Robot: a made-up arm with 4 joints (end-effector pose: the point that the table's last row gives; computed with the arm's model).
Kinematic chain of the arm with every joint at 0, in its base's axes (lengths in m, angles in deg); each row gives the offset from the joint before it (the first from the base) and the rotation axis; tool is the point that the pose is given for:
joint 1: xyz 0 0 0.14 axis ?
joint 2: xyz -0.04 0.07 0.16 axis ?
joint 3: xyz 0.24 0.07 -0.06 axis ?
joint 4: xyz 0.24 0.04 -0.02 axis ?
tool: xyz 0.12 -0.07 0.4
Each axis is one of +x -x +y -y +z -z.
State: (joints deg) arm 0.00 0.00 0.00 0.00
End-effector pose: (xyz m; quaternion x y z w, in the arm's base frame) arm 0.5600 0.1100 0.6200 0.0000 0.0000 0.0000 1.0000
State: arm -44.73 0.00 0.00 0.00
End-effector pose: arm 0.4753 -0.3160 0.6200 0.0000 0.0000 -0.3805 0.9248
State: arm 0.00 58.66 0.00 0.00
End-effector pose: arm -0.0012 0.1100 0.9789 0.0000 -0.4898 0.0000 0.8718
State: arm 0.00 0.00 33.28 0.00
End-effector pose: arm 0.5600 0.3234 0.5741 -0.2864 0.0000 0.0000 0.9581
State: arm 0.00 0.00 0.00 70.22
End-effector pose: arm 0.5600 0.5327 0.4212 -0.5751 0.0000 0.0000 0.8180
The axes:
joint 1: +z
joint 2: -y
joint 3: -x
joint 4: -x

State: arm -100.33 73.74 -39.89 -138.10
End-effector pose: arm 0.1348 -0.5957 0.7495 0.5043 -0.6210 0.3735 0.4697
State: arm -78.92 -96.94 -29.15 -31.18
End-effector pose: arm -0.2004 -0.0047 -0.3052 0.6686 0.2880 -0.6547 0.2035
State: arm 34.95 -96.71 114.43 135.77
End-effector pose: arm -0.1842 -0.4306 -0.2621 0.3895 0.5731 -0.4684 0.5481
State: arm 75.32 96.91 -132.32 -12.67
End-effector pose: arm 0.1112 0.2497 0.9419 -0.6383 -0.2082 -0.6869 0.2782
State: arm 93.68 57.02 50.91 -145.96
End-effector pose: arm 0.2125 0.4762 0.6898 0.6785 0.2523 0.6737 0.1491
